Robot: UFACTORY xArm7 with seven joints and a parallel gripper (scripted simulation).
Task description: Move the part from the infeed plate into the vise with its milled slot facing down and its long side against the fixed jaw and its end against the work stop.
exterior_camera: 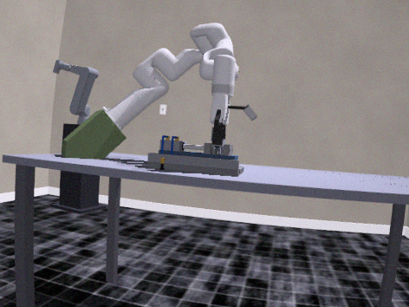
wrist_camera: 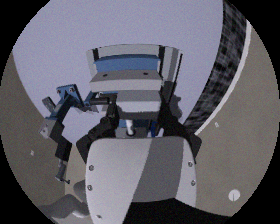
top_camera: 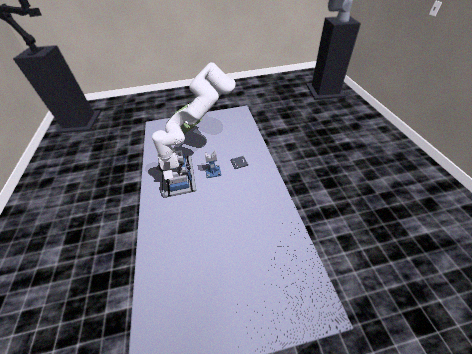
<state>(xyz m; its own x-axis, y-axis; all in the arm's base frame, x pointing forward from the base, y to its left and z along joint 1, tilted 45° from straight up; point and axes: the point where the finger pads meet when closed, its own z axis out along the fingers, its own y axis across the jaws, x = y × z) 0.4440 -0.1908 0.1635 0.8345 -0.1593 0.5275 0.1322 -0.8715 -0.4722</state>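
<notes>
Right now the part is 20 mm below my hand. From my hand the other things lie so: air cylinder: 160 mm behind, 30 mm below, 10 mm to the right; blue vise bed: 70 mm below, 70 mm behind, 10 mm to the left.
</notes>
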